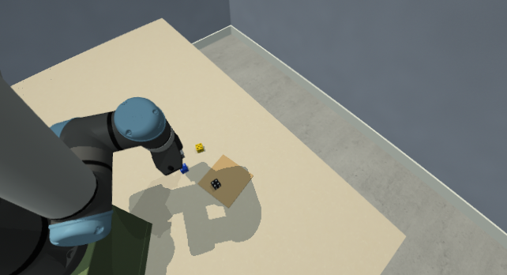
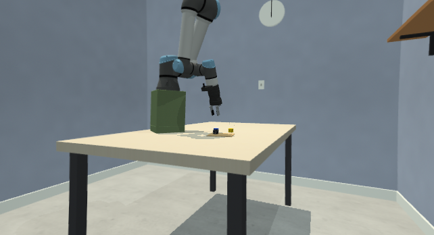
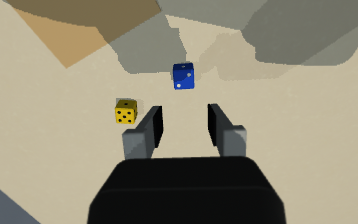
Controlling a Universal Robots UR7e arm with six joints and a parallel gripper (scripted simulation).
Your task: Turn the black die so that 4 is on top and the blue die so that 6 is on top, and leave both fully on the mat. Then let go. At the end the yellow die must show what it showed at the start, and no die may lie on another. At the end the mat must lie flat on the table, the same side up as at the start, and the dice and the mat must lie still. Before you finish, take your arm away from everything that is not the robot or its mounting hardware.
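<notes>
Right now my hand is 1 cm to the right of the blue die and 11 cm above it. Also, from my hand: tan mat (11 cm ahead, 11 cm to the right, 12 cm below); yellow die (9 cm ahead, 5 cm to the left, 11 cm below); black die (7 cm ahead, 11 cm to the right, 11 cm below).
</notes>
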